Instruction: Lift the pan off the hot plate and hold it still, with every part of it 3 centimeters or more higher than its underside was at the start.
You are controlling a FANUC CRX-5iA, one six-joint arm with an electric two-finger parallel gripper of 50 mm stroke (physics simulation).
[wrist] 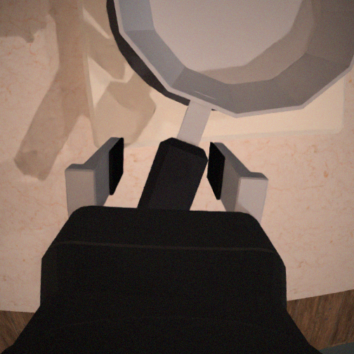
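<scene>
The grey pan (pixel 270 97) is at the top right of the wrist view, and part of it is cut off by the frame edge. Its pale metal stem (pixel 194 122) leads down to a black handle (pixel 172 172), which slants down to the left. A dark round edge of the hot plate (pixel 131 56) shows beneath the pan's left side. My gripper (pixel 165 157) is open, with one finger on each side of the handle in this view. There are gaps between the handle and both pads, the right one narrow at the handle's front end. The handle's rear end is hidden behind the gripper body.
A pale cream square base (pixel 300 122) lies under the pan and hot plate. Shadows fall across the pinkish stone-like table top (pixel 45 225) at the left. The table's curved edge and a brown wooden floor (pixel 325 317) show at the bottom.
</scene>
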